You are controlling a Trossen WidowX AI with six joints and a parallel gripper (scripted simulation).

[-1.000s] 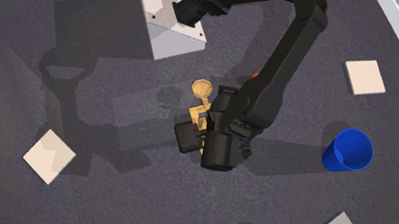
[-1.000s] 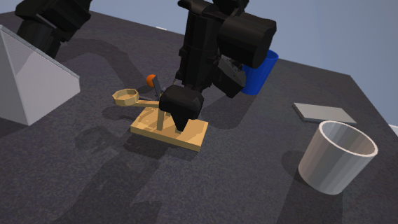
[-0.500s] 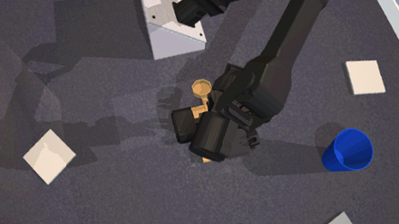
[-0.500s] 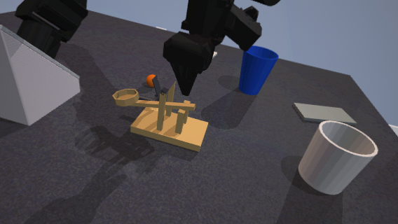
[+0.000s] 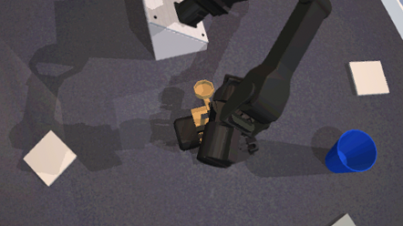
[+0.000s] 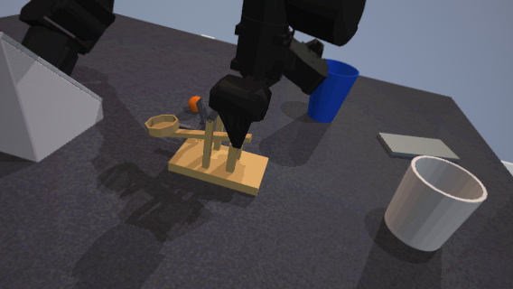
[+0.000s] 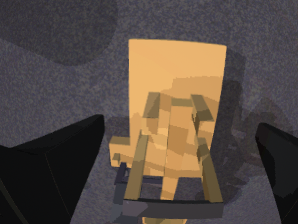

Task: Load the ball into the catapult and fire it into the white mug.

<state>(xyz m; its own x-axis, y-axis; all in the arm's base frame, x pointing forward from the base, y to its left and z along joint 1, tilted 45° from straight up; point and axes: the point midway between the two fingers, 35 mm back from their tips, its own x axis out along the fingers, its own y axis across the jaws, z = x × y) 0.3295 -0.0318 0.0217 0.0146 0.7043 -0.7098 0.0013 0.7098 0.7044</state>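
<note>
The orange ball lies 13 cm behind my gripper tip, 16 cm to the left of it and 7 cm below it. From my gripper tip the other things lie so: white mug (28 cm ahead, 1 cm to the right, 5 cm below); then catapult (7 cm behind, 2 cm to the left, 3 cm below).
</note>
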